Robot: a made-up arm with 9 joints. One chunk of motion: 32 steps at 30 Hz.
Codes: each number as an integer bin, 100 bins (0 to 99) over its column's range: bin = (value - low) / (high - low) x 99, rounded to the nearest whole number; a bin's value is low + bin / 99 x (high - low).
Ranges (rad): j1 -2.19..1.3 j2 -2.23..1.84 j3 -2.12..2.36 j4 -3.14..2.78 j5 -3..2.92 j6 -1.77..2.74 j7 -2.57..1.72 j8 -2.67..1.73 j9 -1.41..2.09
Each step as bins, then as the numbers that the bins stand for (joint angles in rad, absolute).
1 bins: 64 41 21 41 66 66 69 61 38
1 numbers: 0.0662 -0.5444 -1.1697 -0.6883 0.9467 1.2367 0.4200 0.0411 -0.0666
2 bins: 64 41 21 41 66 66 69 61 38
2 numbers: 0.0662 -0.5444 -1.1697 -0.6883 0.9467 1.2367 0.4200 0.0411 -0.0666
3 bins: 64 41 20 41 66 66 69 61 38
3 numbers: 0.0662 -0.5444 -1.2149 -0.6883 0.9467 1.2367 0.4200 0.0411 -0.0666
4 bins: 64 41 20 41 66 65 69 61 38
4 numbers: 0.0662 -0.5444 -1.2149 -0.6883 0.9467 1.1911 0.4200 0.0411 -0.0666
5 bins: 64 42 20 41 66 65 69 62 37
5 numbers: 0.0662 -0.5033 -1.2149 -0.6883 0.9467 1.1911 0.4200 0.0856 -0.1019
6 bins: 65 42 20 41 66 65 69 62 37
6 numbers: 0.1014 -0.5033 -1.2149 -0.6883 0.9467 1.1911 0.4200 0.0856 -0.1019
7 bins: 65 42 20 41 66 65 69 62 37
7 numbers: 0.1014 -0.5033 -1.2149 -0.6883 0.9467 1.1911 0.4200 0.0856 -0.1019
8 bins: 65 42 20 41 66 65 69 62 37
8 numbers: 0.1014 -0.5033 -1.2149 -0.6883 0.9467 1.1911 0.4200 0.0856 -0.1019
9 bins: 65 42 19 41 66 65 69 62 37
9 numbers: 0.1014 -0.5033 -1.2602 -0.6883 0.9467 1.1911 0.4200 0.0856 -0.1019
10 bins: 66 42 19 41 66 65 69 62 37
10 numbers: 0.1367 -0.5033 -1.2602 -0.6883 0.9467 1.1911 0.4200 0.0856 -0.1019
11 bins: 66 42 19 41 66 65 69 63 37
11 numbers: 0.1367 -0.5033 -1.2602 -0.6883 0.9467 1.1911 0.4200 0.1300 -0.1019
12 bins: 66 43 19 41 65 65 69 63 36
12 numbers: 0.1367 -0.4622 -1.2602 -0.6883 0.8869 1.1911 0.4200 0.1300 -0.1373
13 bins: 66 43 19 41 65 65 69 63 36
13 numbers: 0.1367 -0.4622 -1.2602 -0.6883 0.8869 1.1911 0.4200 0.1300 -0.1373
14 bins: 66 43 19 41 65 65 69 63 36
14 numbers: 0.1367 -0.4622 -1.2602 -0.6883 0.8869 1.1911 0.4200 0.1300 -0.1373
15 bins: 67 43 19 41 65 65 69 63 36
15 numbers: 0.1719 -0.4622 -1.2602 -0.6883 0.8869 1.1911 0.4200 0.1300 -0.1373
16 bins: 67 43 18 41 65 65 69 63 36
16 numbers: 0.1719 -0.4622 -1.3055 -0.6883 0.8869 1.1911 0.4200 0.1300 -0.1373
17 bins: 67 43 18 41 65 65 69 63 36
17 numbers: 0.1719 -0.4622 -1.3055 -0.6883 0.8869 1.1911 0.4200 0.1300 -0.1373
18 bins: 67 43 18 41 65 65 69 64 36
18 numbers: 0.1719 -0.4622 -1.3055 -0.6883 0.8869 1.1911 0.4200 0.1744 -0.1373
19 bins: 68 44 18 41 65 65 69 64 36
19 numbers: 0.2072 -0.4211 -1.3055 -0.6883 0.8869 1.1911 0.4200 0.1744 -0.1373
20 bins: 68 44 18 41 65 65 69 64 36
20 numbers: 0.2072 -0.4211 -1.3055 -0.6883 0.8869 1.1911 0.4200 0.1744 -0.1373
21 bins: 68 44 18 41 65 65 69 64 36
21 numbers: 0.2072 -0.4211 -1.3055 -0.6883 0.8869 1.1911 0.4200 0.1744 -0.1373
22 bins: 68 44 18 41 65 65 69 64 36
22 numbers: 0.2072 -0.4211 -1.3055 -0.6883 0.8869 1.1911 0.4200 0.1744 -0.1373
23 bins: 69 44 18 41 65 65 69 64 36
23 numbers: 0.2424 -0.4211 -1.3055 -0.6883 0.8869 1.1911 0.4200 0.1744 -0.1373
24 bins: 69 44 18 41 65 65 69 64 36
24 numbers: 0.2424 -0.4211 -1.3055 -0.6883 0.8869 1.1911 0.4200 0.1744 -0.1373
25 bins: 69 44 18 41 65 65 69 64 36
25 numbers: 0.2424 -0.4211 -1.3055 -0.6883 0.8869 1.1911 0.4200 0.1744 -0.1373
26 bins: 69 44 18 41 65 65 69 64 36
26 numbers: 0.2424 -0.4211 -1.3055 -0.6883 0.8869 1.1911 0.4200 0.1744 -0.1373
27 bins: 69 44 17 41 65 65 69 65 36
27 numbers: 0.2424 -0.4211 -1.3507 -0.6883 0.8869 1.1911 0.4200 0.2189 -0.1373
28 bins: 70 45 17 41 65 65 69 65 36
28 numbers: 0.2777 -0.3800 -1.3507 -0.6883 0.8869 1.1911 0.4200 0.2189 -0.1373
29 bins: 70 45 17 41 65 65 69 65 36
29 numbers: 0.2777 -0.3800 -1.3507 -0.6883 0.8869 1.1911 0.4200 0.2189 -0.1373
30 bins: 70 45 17 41 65 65 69 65 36
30 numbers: 0.2777 -0.3800 -1.3507 -0.6883 0.8869 1.1911 0.4200 0.2189 -0.1373
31 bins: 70 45 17 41 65 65 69 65 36
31 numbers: 0.2777 -0.3800 -1.3507 -0.6883 0.8869 1.1911 0.4200 0.2189 -0.1373
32 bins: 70 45 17 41 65 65 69 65 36
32 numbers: 0.2777 -0.3800 -1.3507 -0.6883 0.8869 1.1911 0.4200 0.2189 -0.1373
